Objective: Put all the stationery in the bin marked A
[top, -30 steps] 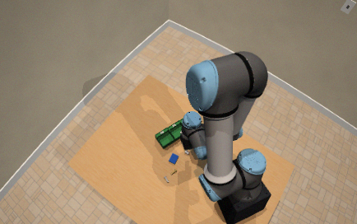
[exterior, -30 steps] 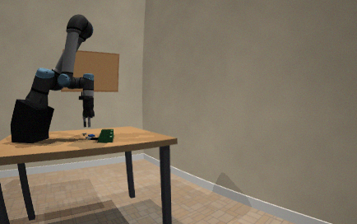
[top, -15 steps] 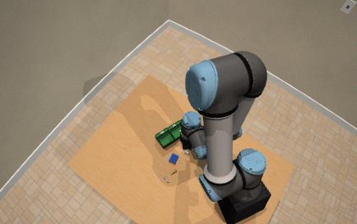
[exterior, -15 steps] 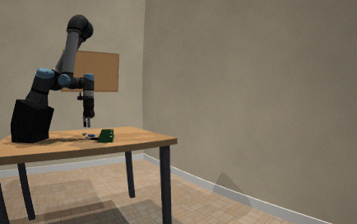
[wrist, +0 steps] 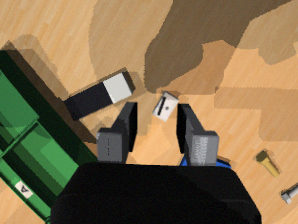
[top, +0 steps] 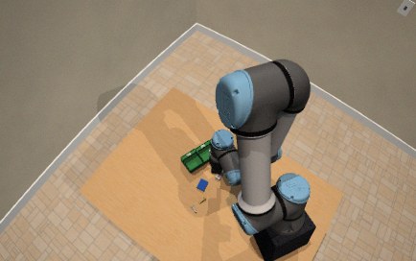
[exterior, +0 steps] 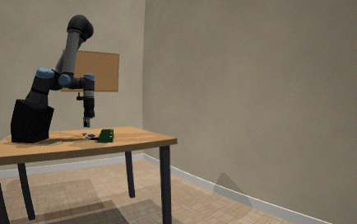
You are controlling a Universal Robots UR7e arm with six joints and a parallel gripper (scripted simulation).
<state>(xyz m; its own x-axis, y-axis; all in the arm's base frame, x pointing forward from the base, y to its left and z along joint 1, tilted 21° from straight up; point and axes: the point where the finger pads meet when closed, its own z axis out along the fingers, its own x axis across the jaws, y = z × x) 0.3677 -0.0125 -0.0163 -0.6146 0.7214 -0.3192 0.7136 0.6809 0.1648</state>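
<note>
Now: the green bin 13 cm ahead of my hand, 4 cm to the right of it and 7 cm below it. The rest, counted from my hand: blue pad 3 cm ahead, 9 cm to the left, 9 cm below; then black block 3 cm ahead, 4 cm to the right, 9 cm below; then brass screw 3 cm behind, 14 cm to the left, 9 cm below.
</note>
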